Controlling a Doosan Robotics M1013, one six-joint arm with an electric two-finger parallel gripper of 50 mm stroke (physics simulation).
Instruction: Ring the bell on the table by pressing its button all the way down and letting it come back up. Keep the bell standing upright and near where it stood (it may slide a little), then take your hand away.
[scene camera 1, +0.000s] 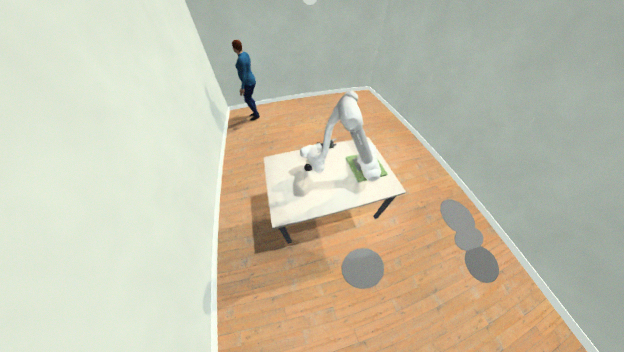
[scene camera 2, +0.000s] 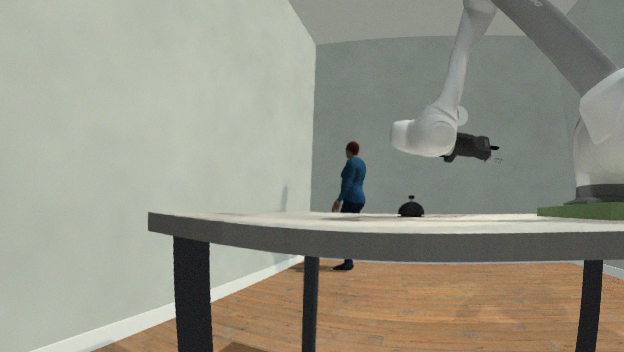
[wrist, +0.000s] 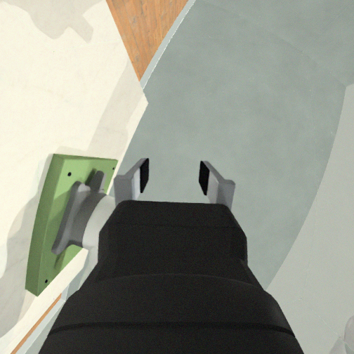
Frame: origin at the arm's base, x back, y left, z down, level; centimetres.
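Seen in the pictures: gripper, fingertip midpoint: (scene camera 1: 336, 141) (scene camera 2: 499, 154).
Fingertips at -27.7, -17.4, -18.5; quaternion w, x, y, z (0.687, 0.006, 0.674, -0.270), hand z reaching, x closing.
Observation:
A point is followed by its place in that frame, as x, y, z.
A small black dome bell (scene camera 1: 308, 167) @[-58.5, -0.2, -1.3] (scene camera 2: 411, 209) @[-58.2, 1.3, 0.4] stands upright on the white table (scene camera 1: 295, 215) @[-73.9, 49.7, 2.6] (scene camera 2: 240, 220) @[-78.1, 50.8, 2.7]. Its button shows on a short stem above the dome in scene camera 2. My gripper (scene camera 2: 496, 154) @[-27.7, -17.4, -18.5] (wrist: 173, 169) is open, with nothing between its fingers. It is tilted nearly sideways, points toward the robot's base side, and hangs well above the table, apart from the bell. In scene camera 1 the gripper (scene camera 1: 334, 144) @[-27.7, -17.4, -18.5] shows small, partly behind the arm. The bell does not show in the wrist view.
The arm's base stands on a green plate (scene camera 1: 354, 169) @[-11.1, 6.6, -0.5] (scene camera 2: 580, 211) @[-12.1, 10.4, 0.9] (wrist: 42, 225) on the table. The arm's wrist (scene camera 2: 425, 135) @[-52.2, 18.7, -17.3] hangs above the bell. A person in a blue top (scene camera 1: 244, 70) (scene camera 2: 354, 180) stands on the floor beyond the table, near the wall.

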